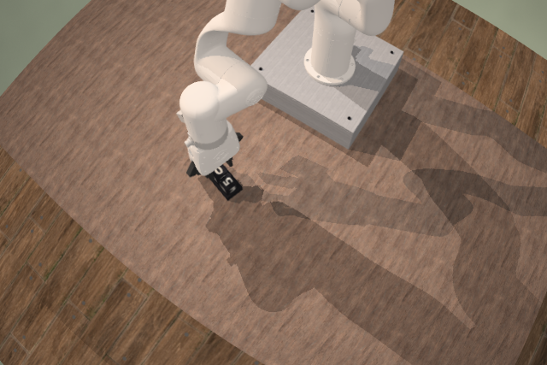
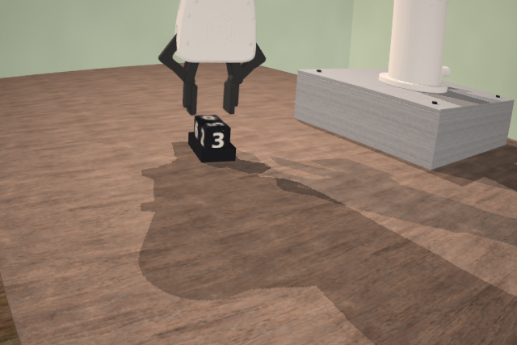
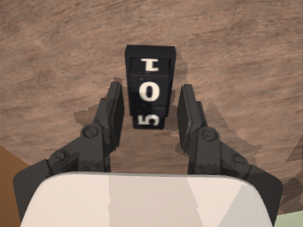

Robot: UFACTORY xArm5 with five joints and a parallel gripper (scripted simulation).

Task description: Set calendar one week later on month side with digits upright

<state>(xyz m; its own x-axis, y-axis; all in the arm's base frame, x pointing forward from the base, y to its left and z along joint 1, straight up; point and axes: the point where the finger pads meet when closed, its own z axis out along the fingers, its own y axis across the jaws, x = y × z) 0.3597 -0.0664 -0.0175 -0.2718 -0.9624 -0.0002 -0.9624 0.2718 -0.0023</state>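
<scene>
Now: hand 4 cm above the cube, 3 cm to the right of it and 1 cm short of it. The rest, counted from my hand: tray 6 cm below, 2 cm to the left, 1 cm ahead.
</scene>
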